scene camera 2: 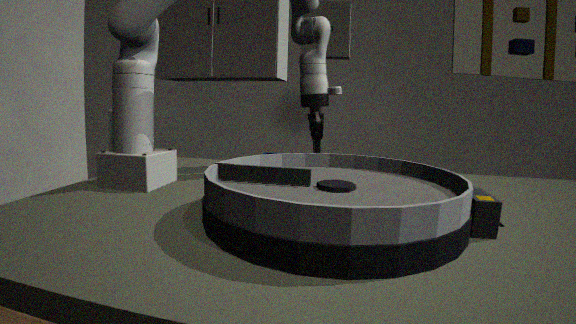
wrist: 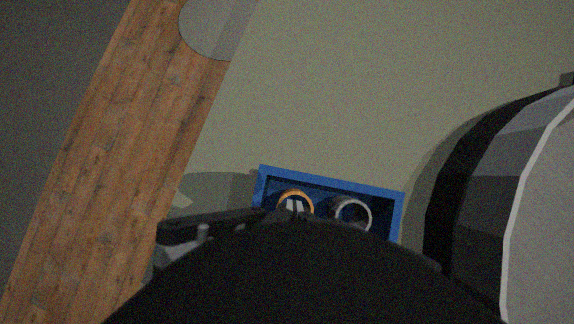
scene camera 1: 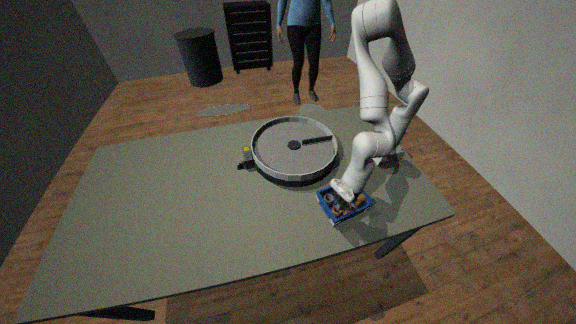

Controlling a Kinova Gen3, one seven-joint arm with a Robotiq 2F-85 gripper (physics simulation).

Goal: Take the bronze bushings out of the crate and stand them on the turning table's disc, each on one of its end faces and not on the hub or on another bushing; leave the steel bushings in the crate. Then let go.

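Frame: origin at the arm's base, x ahead, y left, z up, level; metres.
Seen in the pictures: gripper, fingertip midpoint: (wrist: 292, 210) (scene camera 1: 338, 208); arm's base at its link origin: (scene camera 2: 133, 151).
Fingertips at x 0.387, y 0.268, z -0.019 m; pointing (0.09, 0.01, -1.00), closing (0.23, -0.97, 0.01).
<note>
Pixels of each thing's top centre, then the offset from my fingertips to it. "spot": a spot on its surface instead.
- blue crate at its top centre: (wrist: 315, 273) (scene camera 1: 345, 197) dz -0.007, dx -0.050, dy -0.043 m
- upright bronze bushing at its top centre: (wrist: 295, 210) dz -0.014, dx -0.002, dy -0.004 m
- upright steel bushing at its top centre: (wrist: 353, 218) (scene camera 1: 329, 197) dz -0.014, dx +0.012, dy -0.063 m
- grey disc at its top centre: (scene camera 2: 336, 183) (scene camera 1: 293, 144) dz +0.004, dx +0.075, dy -0.381 m
- dark bar at a spot on its surface: (scene camera 2: 263, 174) (scene camera 1: 316, 138) spot: dz +0.012, dx -0.047, dy -0.386 m
- black box with a yellow label, surface spot: (scene camera 2: 485, 215) spot: dz -0.021, dx +0.305, dy -0.430 m
The blue crate (scene camera 1: 324, 208) (wrist: 329, 182) sits on the table just in front of the turning table. In the wrist view an upright bronze bushing (wrist: 295, 190) stands in its far corner beside an upright steel bushing (wrist: 348, 200). Scene camera 1 shows a steel bushing (scene camera 1: 328, 197) and bronze ones (scene camera 1: 361, 198) (scene camera 1: 335, 210) around the wrist. My gripper (wrist: 292, 210) (scene camera 2: 316, 146) is shut and empty, pointing straight down, its tips in or just over the bore of the upright bronze bushing. The grey disc (scene camera 1: 281, 155) (scene camera 2: 382, 189) carries only its dark hub (scene camera 1: 294, 144) (scene camera 2: 335, 185).
A dark bar (scene camera 1: 317, 139) (scene camera 2: 263, 174) lies on the disc from hub to rim wall. A black box with a yellow label (scene camera 1: 246, 155) (scene camera 2: 485, 215) sits against the turning table. A person (scene camera 1: 305, 40), a barrel (scene camera 1: 198, 56) and a drawer cabinet (scene camera 1: 247, 34) stand beyond the table.
</note>
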